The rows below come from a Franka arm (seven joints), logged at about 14 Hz.
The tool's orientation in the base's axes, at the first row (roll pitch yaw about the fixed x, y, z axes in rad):
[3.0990 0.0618 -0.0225]
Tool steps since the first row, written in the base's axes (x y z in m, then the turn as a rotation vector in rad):
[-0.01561 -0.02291 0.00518 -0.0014 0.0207 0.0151]
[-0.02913 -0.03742 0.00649 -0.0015 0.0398 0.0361]
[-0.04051 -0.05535 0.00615 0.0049 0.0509 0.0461]
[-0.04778 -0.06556 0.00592 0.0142 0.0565 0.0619]
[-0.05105 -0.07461 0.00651 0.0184 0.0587 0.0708]
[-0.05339 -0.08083 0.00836 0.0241 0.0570 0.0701]
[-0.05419 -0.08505 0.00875 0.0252 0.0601 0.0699]
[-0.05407 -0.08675 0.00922 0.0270 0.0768 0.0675]
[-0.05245 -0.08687 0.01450 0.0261 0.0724 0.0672]
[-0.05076 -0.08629 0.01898 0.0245 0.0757 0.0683]
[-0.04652 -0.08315 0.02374 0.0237 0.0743 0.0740]
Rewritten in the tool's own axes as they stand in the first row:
[-0.01538 0.02341 -0.00324 -0.0028 -0.0200 -0.0158]
[-0.02863 0.03823 -0.00311 -0.0046 -0.0382 -0.0375]
[-0.03956 0.05635 -0.00132 0.0009 -0.0490 -0.0484]
[-0.04657 0.06669 -0.00021 0.0091 -0.0541 -0.0649]
[-0.04967 0.07582 -0.00022 0.0127 -0.0560 -0.0742]
[-0.05198 0.08216 -0.00166 0.0184 -0.0544 -0.0738]
[-0.05270 0.08640 -0.00183 0.0195 -0.0576 -0.0738]
[-0.05257 0.08812 -0.00223 0.0210 -0.0744 -0.0722]
[-0.05128 0.08843 -0.00760 0.0203 -0.0700 -0.0716]
[-0.04988 0.08801 -0.01219 0.0185 -0.0732 -0.0728]
[-0.04602 0.08499 -0.01733 0.0174 -0.0715 -0.0783]

